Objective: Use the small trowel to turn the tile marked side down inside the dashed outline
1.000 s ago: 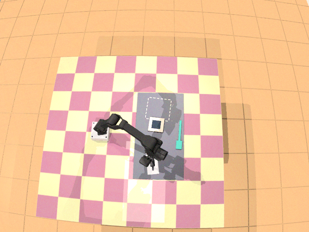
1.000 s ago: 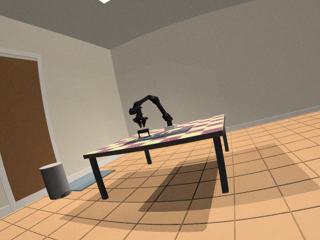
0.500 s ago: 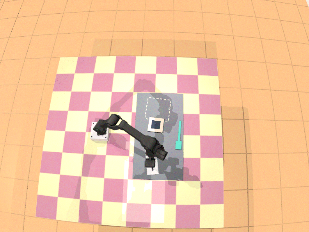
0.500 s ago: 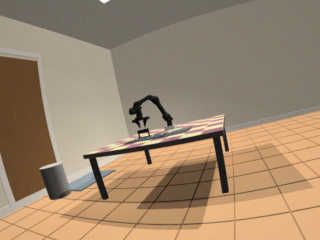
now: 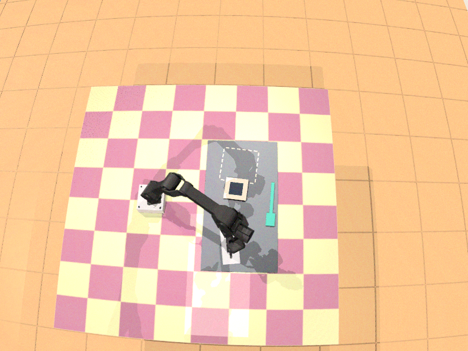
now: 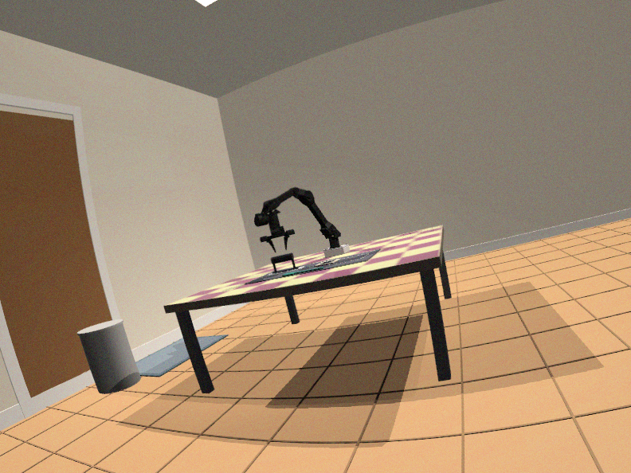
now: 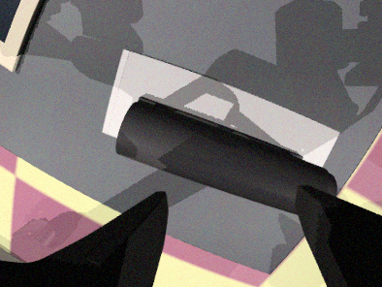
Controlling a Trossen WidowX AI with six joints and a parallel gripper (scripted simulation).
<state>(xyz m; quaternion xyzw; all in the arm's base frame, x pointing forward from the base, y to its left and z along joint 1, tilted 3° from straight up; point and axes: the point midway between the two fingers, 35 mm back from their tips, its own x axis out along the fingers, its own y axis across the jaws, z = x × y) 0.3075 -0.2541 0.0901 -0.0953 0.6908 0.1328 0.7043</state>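
Now: the trowel 70 mm below my gripper tip and 20 mm to the left of it. From my gripper tip the other things lie so: square tile: 240 mm to the left, 100 mm below, 70 mm ahead; then grey mat: 170 mm to the left, 130 mm below, 80 mm ahead; then teal long-handled tool: 210 mm ahead, 120 mm to the left, 100 mm below.
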